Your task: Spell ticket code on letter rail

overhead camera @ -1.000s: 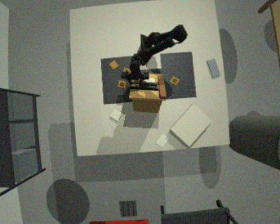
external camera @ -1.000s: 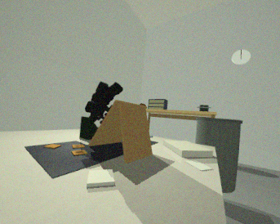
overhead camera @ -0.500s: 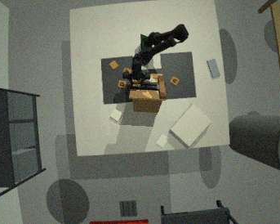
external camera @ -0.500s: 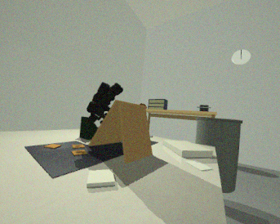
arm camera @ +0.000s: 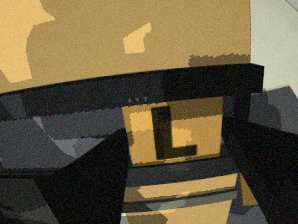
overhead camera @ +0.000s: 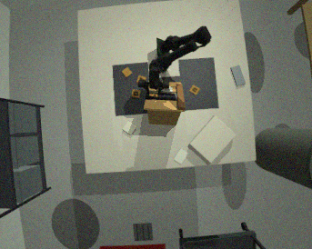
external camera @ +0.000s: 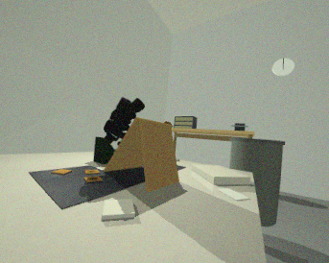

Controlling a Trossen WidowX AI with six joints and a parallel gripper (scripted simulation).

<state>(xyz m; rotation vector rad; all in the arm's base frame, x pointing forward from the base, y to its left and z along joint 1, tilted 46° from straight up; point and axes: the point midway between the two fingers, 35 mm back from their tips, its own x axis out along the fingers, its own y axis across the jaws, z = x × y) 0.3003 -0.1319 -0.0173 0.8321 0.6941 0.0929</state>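
The white ticket is 5 cm behind my gripper tip, 9 cm to the left of it and 8 cm below it. From my gripper tip the other things lie so: dark mat 13 cm behind, 10 cm to the left, 18 cm below; white card 18 cm ahead, 21 cm to the right, 17 cm below; white box 35 cm ahead, 38 cm to the left, 16 cm below.
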